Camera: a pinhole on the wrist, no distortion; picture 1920 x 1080 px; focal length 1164.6 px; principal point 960.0 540.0 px. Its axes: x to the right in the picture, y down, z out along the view. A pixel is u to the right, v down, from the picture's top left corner.
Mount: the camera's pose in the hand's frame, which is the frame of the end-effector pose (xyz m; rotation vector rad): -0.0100 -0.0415 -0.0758 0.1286 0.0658 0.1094
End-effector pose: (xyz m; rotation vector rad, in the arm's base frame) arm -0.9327 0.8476 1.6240 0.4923 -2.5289 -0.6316
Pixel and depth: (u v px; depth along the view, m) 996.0 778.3 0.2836
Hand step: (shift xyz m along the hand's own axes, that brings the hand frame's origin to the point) 0.0132 -0.0186 0.2120
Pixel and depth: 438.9 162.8 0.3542
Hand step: -0.1295 -0.2165 0.2689
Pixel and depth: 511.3 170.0 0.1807
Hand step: -0.0600 -0.1284 0.0995
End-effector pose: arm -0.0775 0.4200 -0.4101 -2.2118 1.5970 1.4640
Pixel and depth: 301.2 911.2 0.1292
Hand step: -0.0774 -0.0252 0.0617
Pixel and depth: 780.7 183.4 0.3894
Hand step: -0.0288 -0.2142 0.2974
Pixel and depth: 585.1 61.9 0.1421
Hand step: -0.0390 -0.1218 0.0598
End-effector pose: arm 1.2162 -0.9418 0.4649 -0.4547 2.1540 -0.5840
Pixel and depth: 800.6 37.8 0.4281
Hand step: -0.0178 -0.2833 0.3270
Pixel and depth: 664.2 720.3 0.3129
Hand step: -0.0712 -0.0416 0.2449
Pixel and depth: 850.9 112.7 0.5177
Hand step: -0.0007 -0.2986 0.4144
